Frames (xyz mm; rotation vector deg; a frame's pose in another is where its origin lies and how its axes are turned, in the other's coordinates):
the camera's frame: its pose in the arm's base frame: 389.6 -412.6 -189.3 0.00 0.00 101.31
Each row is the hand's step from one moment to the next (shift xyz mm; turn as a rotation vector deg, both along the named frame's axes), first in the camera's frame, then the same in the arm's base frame.
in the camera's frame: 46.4 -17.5 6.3 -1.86 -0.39 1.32
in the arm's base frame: 8.1 48.9 6.3 0.75 -1.75 1.32
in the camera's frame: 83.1 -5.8 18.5 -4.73 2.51 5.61
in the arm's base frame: -10.6 82.6 18.5 -1.53 -5.13 5.61
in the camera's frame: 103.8 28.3 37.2 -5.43 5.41 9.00
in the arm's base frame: -48.1 96.2 37.2 -4.24 -6.39 9.00
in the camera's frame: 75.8 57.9 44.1 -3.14 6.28 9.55
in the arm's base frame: -71.6 63.0 44.1 -5.54 -4.31 9.55
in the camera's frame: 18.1 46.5 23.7 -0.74 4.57 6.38
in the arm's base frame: -49.1 8.6 23.7 -4.34 -1.62 6.38
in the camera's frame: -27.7 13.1 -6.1 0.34 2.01 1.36
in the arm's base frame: -7.4 -29.7 -6.1 -2.04 -0.06 1.36
